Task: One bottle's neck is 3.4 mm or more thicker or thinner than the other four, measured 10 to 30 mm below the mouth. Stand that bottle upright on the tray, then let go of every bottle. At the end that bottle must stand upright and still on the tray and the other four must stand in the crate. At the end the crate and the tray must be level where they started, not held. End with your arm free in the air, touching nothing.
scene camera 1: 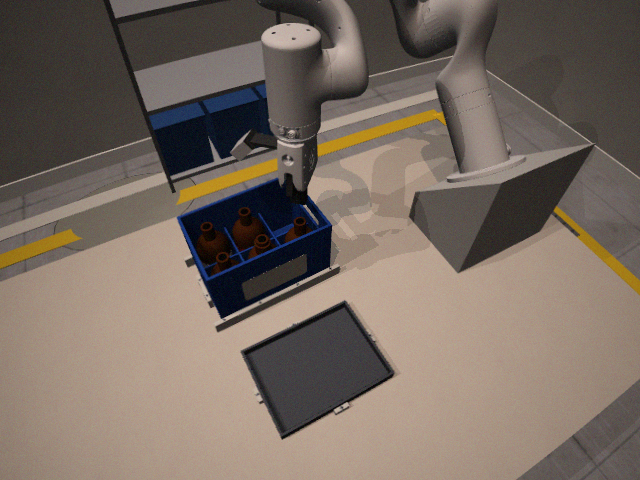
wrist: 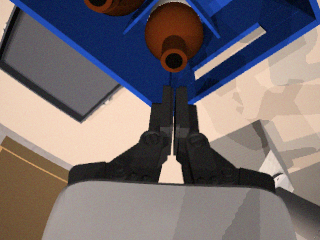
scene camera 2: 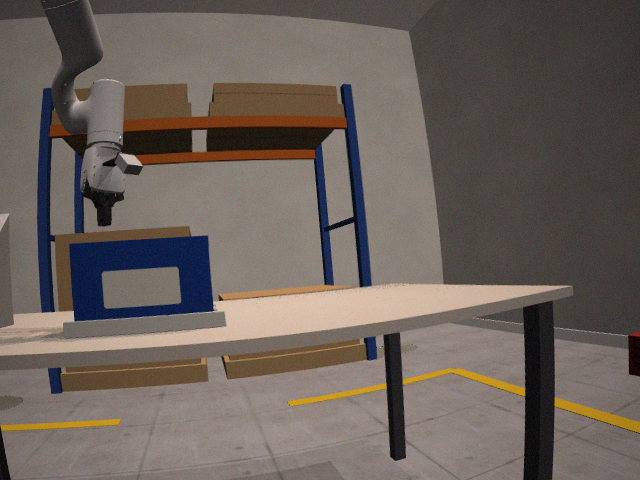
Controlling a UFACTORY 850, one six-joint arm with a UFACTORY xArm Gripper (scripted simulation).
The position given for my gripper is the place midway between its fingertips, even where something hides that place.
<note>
In view: my gripper [wrist: 173, 101], a crate [scene camera 2: 164, 276], a dark tray [scene camera 1: 307, 369] and a bottle [scene camera 1: 212, 242].
The crate shows as well in scene camera 1 [scene camera 1: 244, 284] and in the wrist view [wrist: 116, 45]. Scene camera 2 misses the dark tray, which is hidden by the crate.
</note>
